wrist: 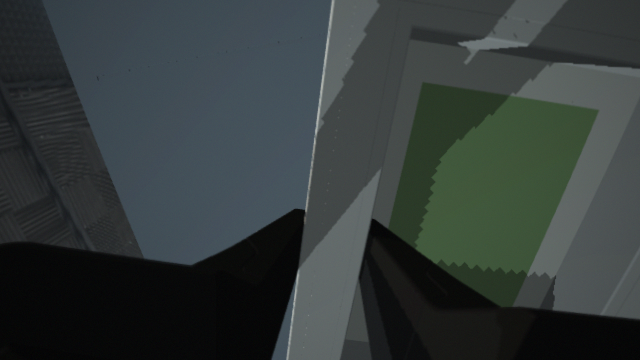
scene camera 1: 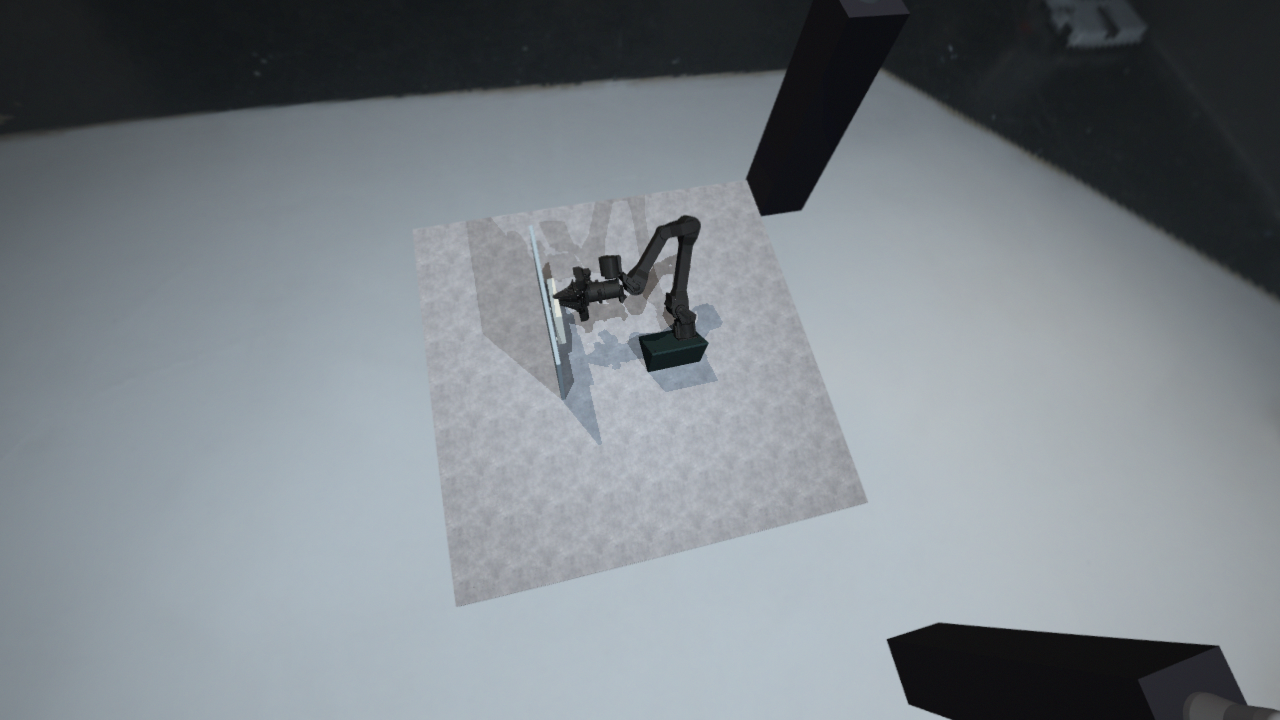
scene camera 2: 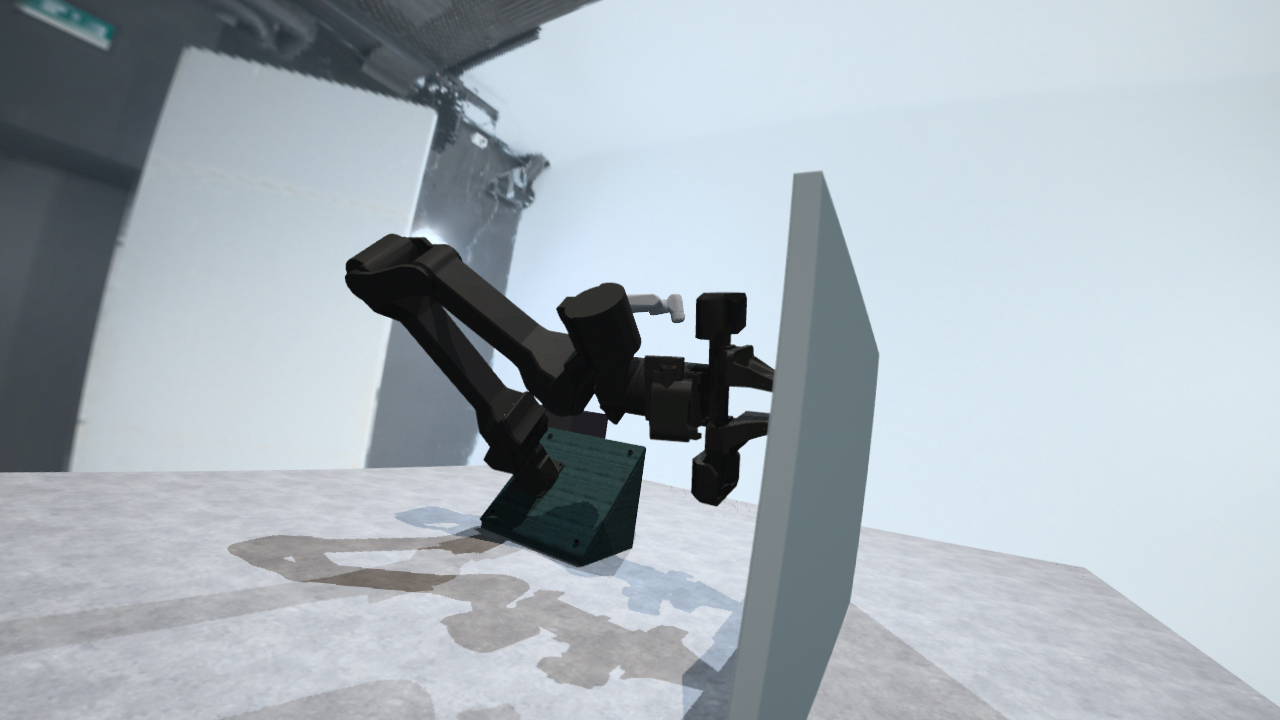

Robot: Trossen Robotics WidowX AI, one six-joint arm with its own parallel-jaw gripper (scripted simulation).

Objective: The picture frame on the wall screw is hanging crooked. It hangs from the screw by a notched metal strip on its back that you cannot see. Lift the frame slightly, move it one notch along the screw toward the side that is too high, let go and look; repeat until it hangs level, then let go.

Labels:
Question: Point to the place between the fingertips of the gripper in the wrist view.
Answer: At 332, 225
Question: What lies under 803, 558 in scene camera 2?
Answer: A grey-blue wall panel.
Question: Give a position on a grey-blue wall panel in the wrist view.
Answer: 206, 123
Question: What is the gripper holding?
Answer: A picture frame.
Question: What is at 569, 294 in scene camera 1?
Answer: The gripper.

